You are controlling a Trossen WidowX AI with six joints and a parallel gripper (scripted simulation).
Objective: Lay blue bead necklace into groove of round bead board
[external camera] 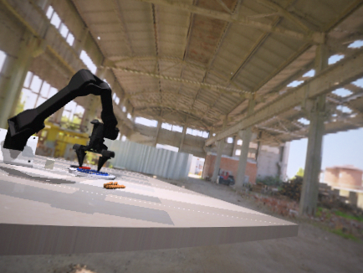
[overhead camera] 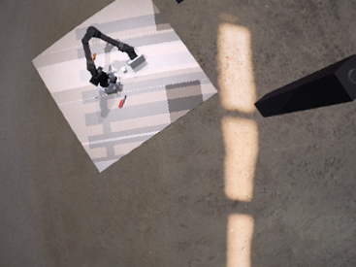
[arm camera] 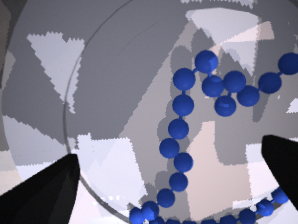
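Right now my gripper tip is 20 mm short of the round white bead board, 10 mm to the left of it and 10 mm above it. The rest, counted from my gripper tip: small white block (160 mm behind); red pen-like object (30 mm ahead, 220 mm to the left, 20 mm below).
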